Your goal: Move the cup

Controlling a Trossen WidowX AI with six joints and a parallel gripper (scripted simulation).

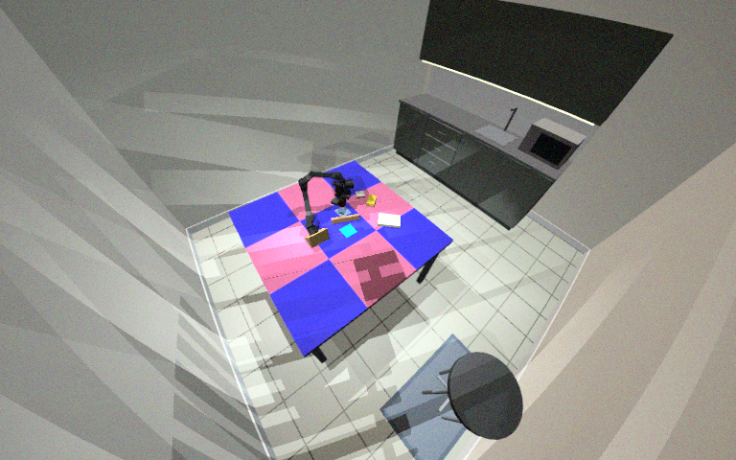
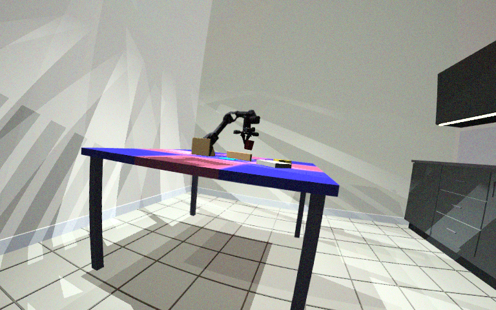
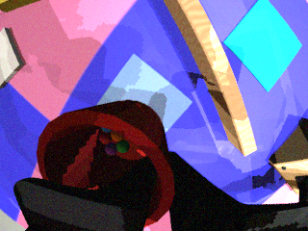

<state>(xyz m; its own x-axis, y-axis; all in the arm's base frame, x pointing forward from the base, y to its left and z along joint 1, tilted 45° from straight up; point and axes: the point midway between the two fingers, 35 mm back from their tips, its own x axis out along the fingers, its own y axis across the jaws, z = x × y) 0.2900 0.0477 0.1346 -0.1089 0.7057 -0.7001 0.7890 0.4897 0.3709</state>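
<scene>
Now: the cyan pad 30 mm behind my gripper tip, 190 mm to the right of it and 120 mm below it. From my gripper tip the other things lie so: red cup 20 mm ahead, 20 mm to the left; long wooden bar 90 mm to the right, 100 mm below; pale blue pad 30 mm ahead, 10 mm to the left, 120 mm below.
</scene>
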